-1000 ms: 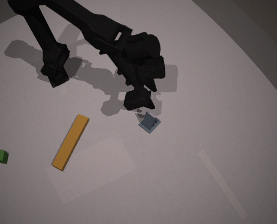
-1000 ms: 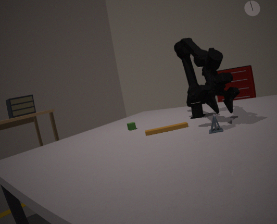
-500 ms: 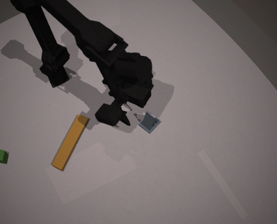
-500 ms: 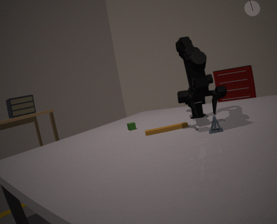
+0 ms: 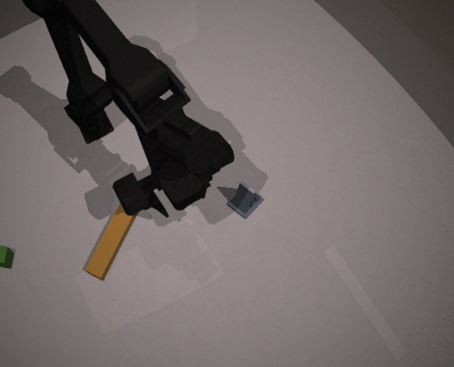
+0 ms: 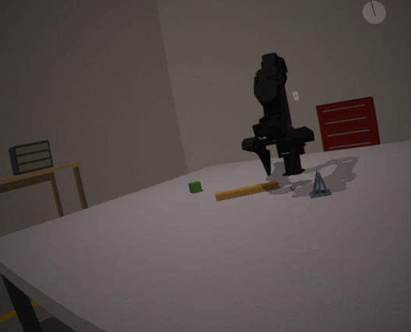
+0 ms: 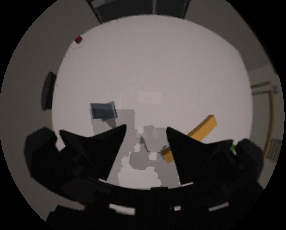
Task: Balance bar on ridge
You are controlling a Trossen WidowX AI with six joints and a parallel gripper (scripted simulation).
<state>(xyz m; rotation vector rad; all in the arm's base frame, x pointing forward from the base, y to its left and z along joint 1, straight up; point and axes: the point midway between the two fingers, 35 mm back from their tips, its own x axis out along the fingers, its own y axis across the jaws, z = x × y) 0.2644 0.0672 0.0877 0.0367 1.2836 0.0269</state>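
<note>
Right now my gripper tip is 12 cm to the left of the orange bar, 5 cm above it and 3 cm past it. From my gripper tip the other things lie so: small green cube 35 cm to the right, 9 cm behind, 4 cm below.
</note>
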